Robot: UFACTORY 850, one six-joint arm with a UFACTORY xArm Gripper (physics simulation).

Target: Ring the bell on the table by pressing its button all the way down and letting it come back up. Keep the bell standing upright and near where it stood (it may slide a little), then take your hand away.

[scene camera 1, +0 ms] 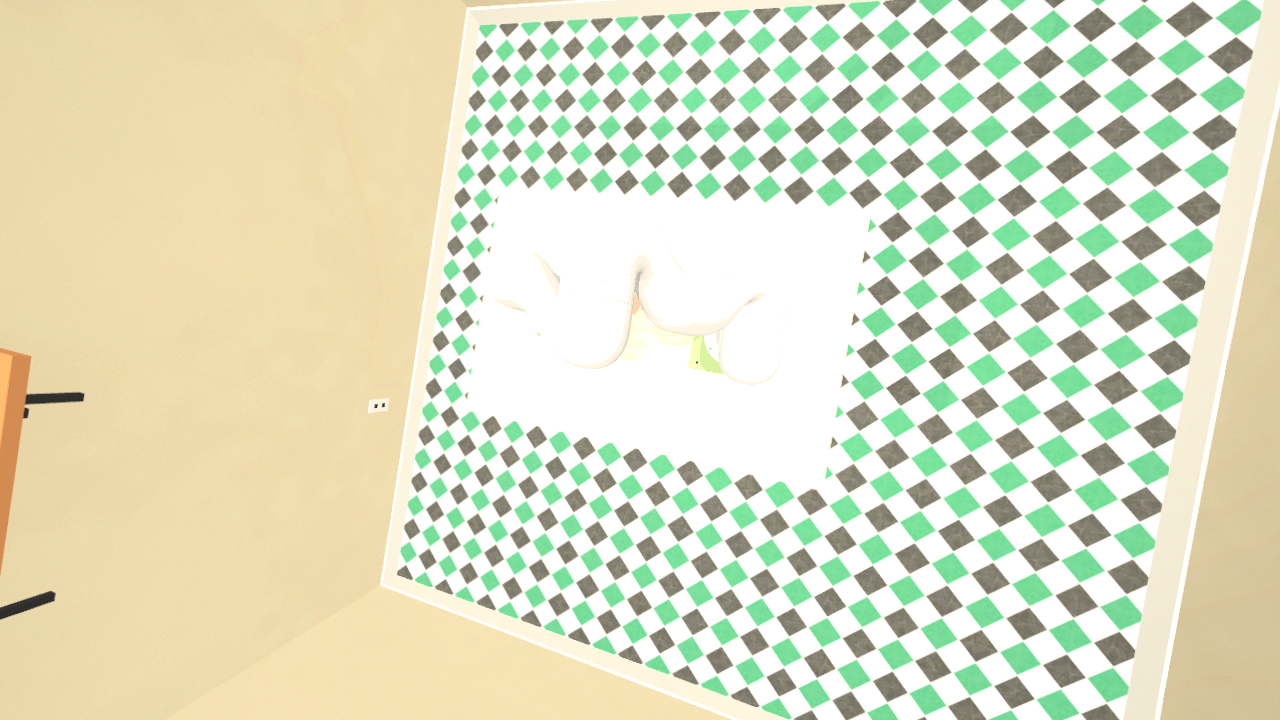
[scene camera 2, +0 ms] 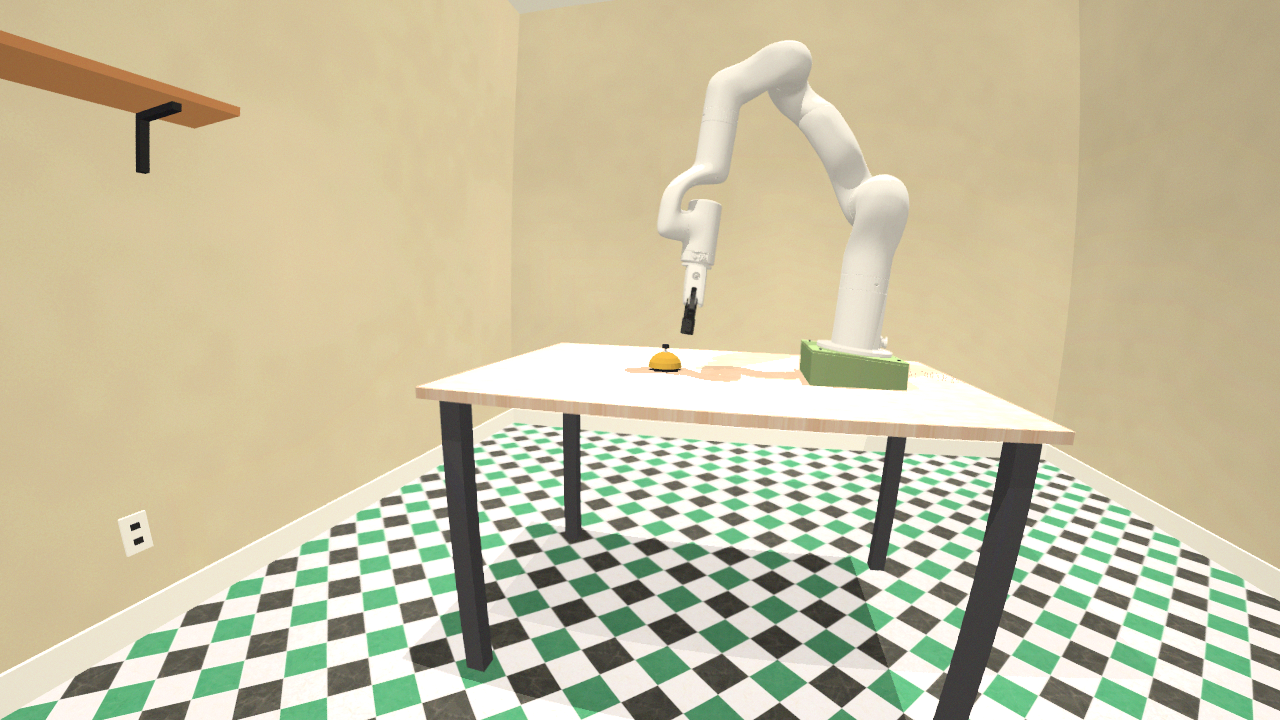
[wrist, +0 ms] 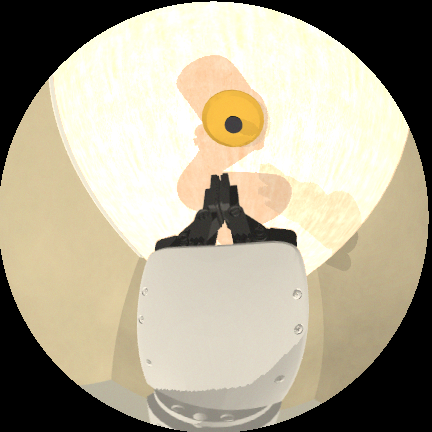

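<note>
A yellow-orange domed bell (scene camera 2: 665,361) (wrist: 220,112) stands upright on the table (scene camera 2: 537,380) (wrist: 125,110). Its dark button (scene camera 2: 665,346) (wrist: 233,124) sticks up from the top of the dome. My gripper (scene camera 2: 687,333) (wrist: 221,184) is shut and empty, with its fingertips together. It points down, above the table and a little to the right of the bell in scene camera 2, apart from the button. In the wrist view the bell lies beyond the fingertips. In scene camera 1 the arm (scene camera 1: 595,313) hides the bell and the gripper.
The arm's base stands on a green block (scene camera 2: 854,367) (scene camera 1: 707,358) on the right part of the table in scene camera 2. An orange wall shelf (scene camera 2: 116,85) is at the far left, away from the table. Shadows of the arm fall around the bell.
</note>
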